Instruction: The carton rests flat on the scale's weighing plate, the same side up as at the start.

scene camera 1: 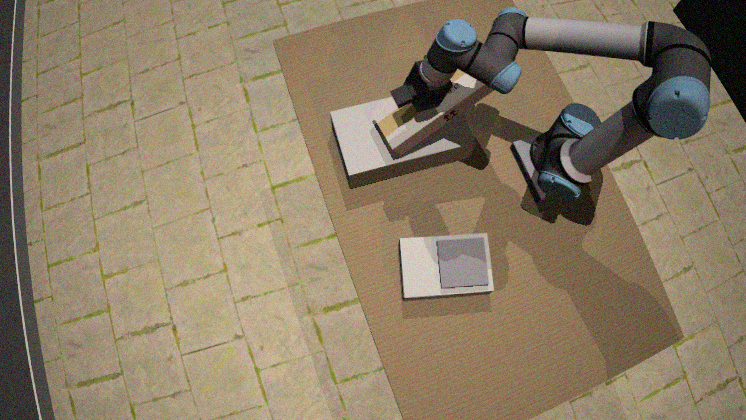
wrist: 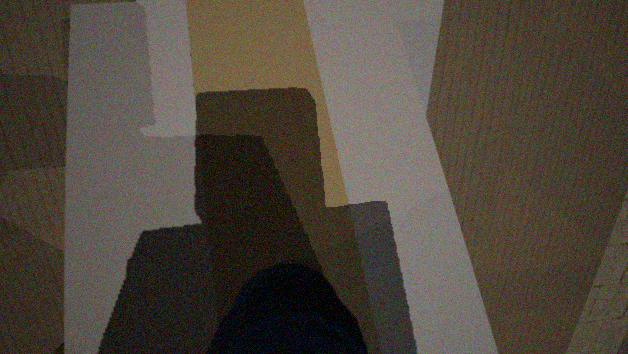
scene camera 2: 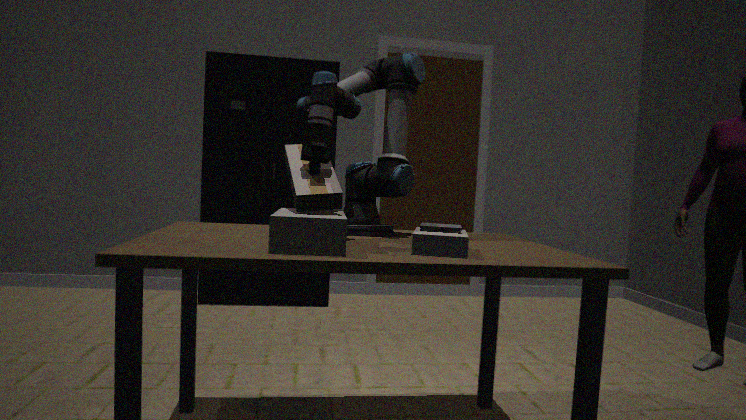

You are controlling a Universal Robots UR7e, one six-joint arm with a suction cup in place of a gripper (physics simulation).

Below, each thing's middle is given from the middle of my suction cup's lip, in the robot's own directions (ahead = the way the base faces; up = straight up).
The carton (scene camera 1: pixel 403 128) is 60 mm behind my suction cup and 20 mm below it. Also, from my suction cup: scale (scene camera 1: pixel 434 267) 90 mm ahead, 380 mm to the left, 190 mm below; then white block (scene camera 1: pixel 367 157) 30 mm ahead, 10 mm to the right, 180 mm below.
